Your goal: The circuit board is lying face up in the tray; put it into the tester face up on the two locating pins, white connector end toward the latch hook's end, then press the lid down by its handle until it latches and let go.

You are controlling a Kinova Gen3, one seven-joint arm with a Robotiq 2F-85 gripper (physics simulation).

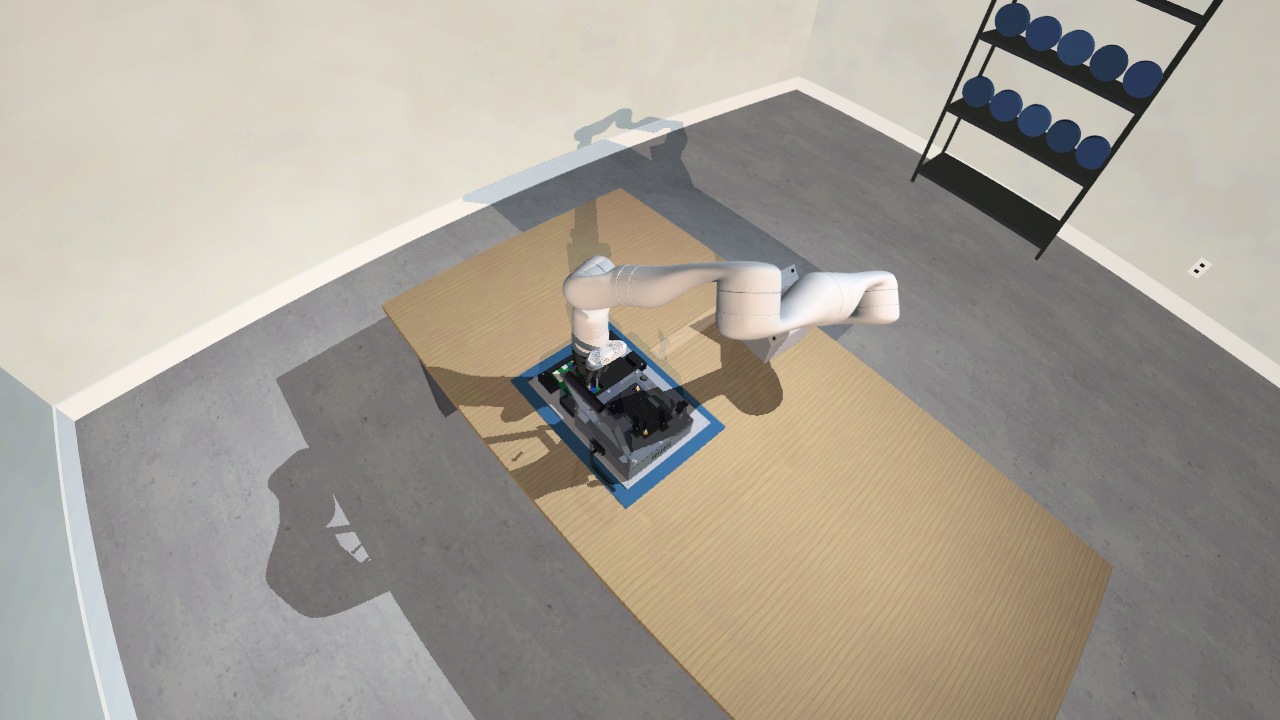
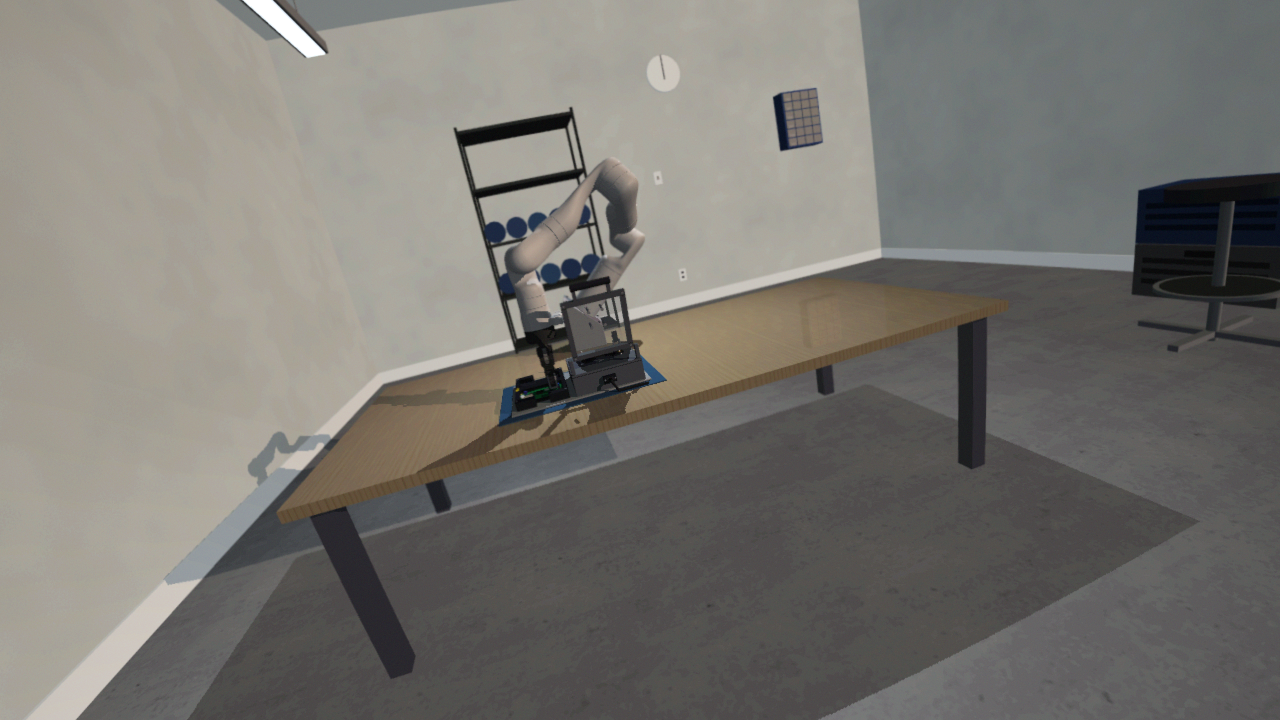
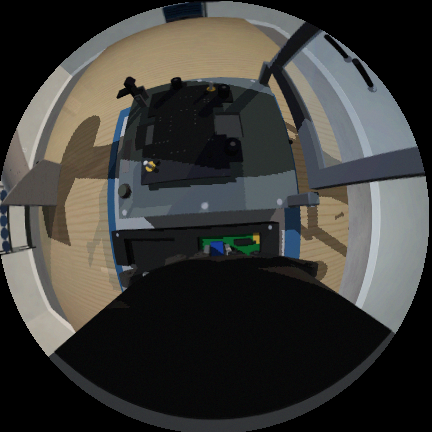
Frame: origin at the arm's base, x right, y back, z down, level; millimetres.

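Seen in the pictures: gripper, between the fingertips: point(image 1: 590, 387) point(image 2: 554, 386) point(image 3: 216, 252).
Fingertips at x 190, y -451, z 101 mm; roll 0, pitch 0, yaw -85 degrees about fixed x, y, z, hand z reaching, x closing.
Observation:
Pixels of each thing's top centre, then the offset from my fingertips to it. "pt": a spot on its surface instead. Level surfaces: height alone.
- green circuit board, centre of its top: point(image 3: 231, 279) point(image 1: 575, 380) point(image 2: 540, 389) dx +35, dy -14, dz -7 mm
- black tray, a spot on its surface: point(image 3: 160, 241) pt dx -20, dy +69, dz +2 mm
- blue mat, height of its surface: dz +18 mm
- black latch hook, centre of its top: point(image 3: 120, 81) point(image 1: 683, 400) dx -200, dy +76, dz -87 mm
- long wooden table, height of its surface: dz +21 mm
The green circuit board point(image 3: 238, 242) point(image 1: 560, 372) lies face up in the black tray point(image 3: 160, 241) point(image 2: 529, 396), at the near end of the blue mat point(image 1: 709, 429) point(image 2: 655, 376). My gripper point(image 3: 216, 252) point(image 1: 586, 380) point(image 2: 543, 369) is down in the tray with its fingers shut on the board's near part, by the blue chip. Beyond the tray stands the grey tester point(image 3: 209, 195) point(image 1: 645, 425) point(image 2: 609, 373). Its two brass locating pins point(image 3: 149, 165) point(image 3: 210, 87) are bare. The black latch hook point(image 3: 132, 88) is at the far left corner. The lid point(image 3: 362, 165) point(image 2: 590, 326) stands open, upright at the right.
The mat and the tester sit near one end of a long wooden table point(image 1: 850, 537) point(image 2: 805, 322). A black shelf rack point(image 1: 985, 192) point(image 2: 515, 132) with blue discs stands by the wall behind the arm. A dark cabinet and a round stool point(image 2: 1213, 286) are far off.

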